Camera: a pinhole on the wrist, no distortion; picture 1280 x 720 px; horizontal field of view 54.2 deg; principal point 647.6 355.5 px. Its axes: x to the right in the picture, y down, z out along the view. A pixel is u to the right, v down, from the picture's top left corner.
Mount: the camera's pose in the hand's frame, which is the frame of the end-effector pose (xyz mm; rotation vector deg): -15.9 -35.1 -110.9 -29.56 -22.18 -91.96
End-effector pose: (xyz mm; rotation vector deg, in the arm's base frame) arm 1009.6 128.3 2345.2 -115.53 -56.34 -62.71
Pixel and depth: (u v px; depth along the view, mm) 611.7 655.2 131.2
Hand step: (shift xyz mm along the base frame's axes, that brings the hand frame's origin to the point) 38.3 -13.0 20.9
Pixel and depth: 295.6 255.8 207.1
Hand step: 115.3 -42.6 -44.1
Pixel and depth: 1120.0 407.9 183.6
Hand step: 37.9 63.7 -31.7
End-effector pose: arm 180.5 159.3 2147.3 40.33 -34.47 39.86
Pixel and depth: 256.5 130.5 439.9
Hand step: -314.4 26.7 205.7
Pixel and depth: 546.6 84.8 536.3
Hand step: -351.4 -97.9 257.1
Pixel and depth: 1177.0 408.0 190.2
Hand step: -18.3 -66.9 60.6
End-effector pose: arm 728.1 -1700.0 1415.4 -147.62 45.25 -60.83
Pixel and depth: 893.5 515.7 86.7
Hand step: -17.7 1.2 24.2
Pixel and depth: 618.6 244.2 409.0
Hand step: 80.0 -150.4 -248.4
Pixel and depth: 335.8 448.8 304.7
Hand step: 23.2 -177.4 -126.6
